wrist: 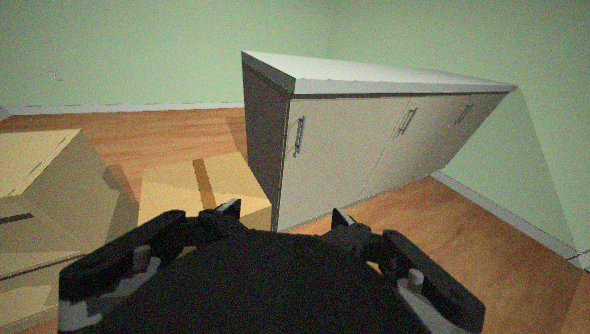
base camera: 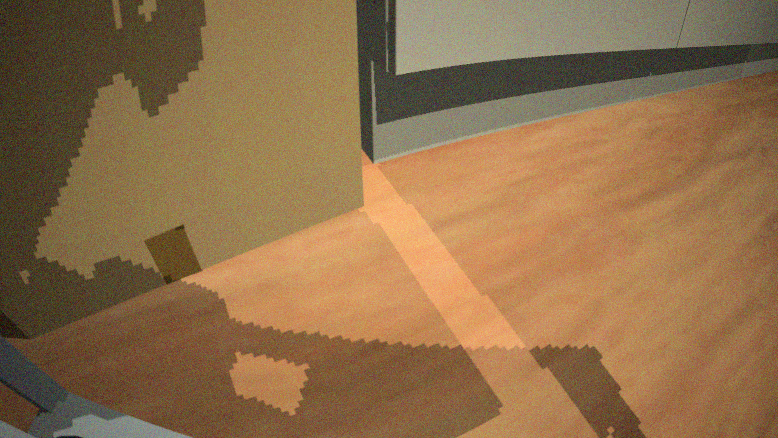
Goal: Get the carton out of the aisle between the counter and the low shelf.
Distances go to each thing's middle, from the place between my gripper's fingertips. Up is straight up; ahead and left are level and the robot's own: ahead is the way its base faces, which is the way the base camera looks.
Scene:
Now: the tan carton (base camera: 147,147) 660 mm below my hand, 430 mm ahead of it and 390 mm to the left of it.

